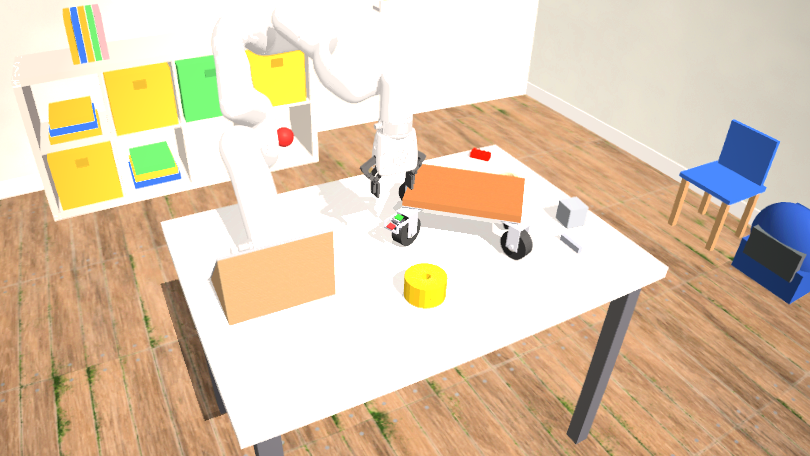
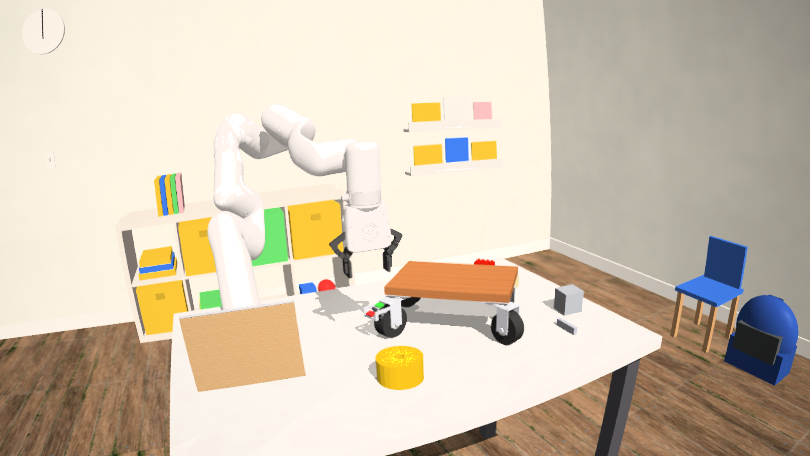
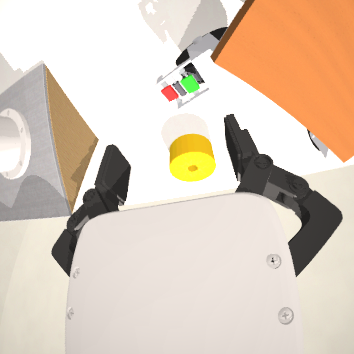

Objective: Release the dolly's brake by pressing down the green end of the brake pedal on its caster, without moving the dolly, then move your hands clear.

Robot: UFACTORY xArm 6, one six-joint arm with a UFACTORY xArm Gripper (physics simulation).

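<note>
The dolly (image 1: pixel 464 192) (image 2: pixel 453 280) (image 3: pixel 300 65) has an orange-brown deck and stands upright on its casters on the white table (image 1: pixel 340 351) (image 2: pixel 317 422). The brake pedal's green end (image 1: pixel 399 217) (image 2: pixel 379 305) (image 3: pixel 190 84) is beside the near left caster wheel (image 1: pixel 406 233) (image 2: pixel 391 324), and its red end (image 1: pixel 391 226) (image 2: pixel 370 313) (image 3: pixel 169 93) is farther out and looks lower. My gripper (image 1: pixel 392 191) (image 2: pixel 367 273) (image 3: pixel 170 142) is open and empty, pointing down. It hangs above the pedal's height, near the deck's left end, touching neither.
A yellow cylinder (image 1: pixel 425 288) (image 2: pixel 399 368) (image 3: pixel 192 155) stands in front of the dolly. A wooden panel (image 1: pixel 277 277) (image 2: pixel 243 348) stands by the arm's base. A grey cube (image 1: pixel 571 212) (image 2: pixel 568 300) and a small grey bar (image 1: pixel 570 243) (image 2: pixel 566 326) are to the right; a red brick (image 1: pixel 480 154) (image 2: pixel 484 262) is behind.
</note>
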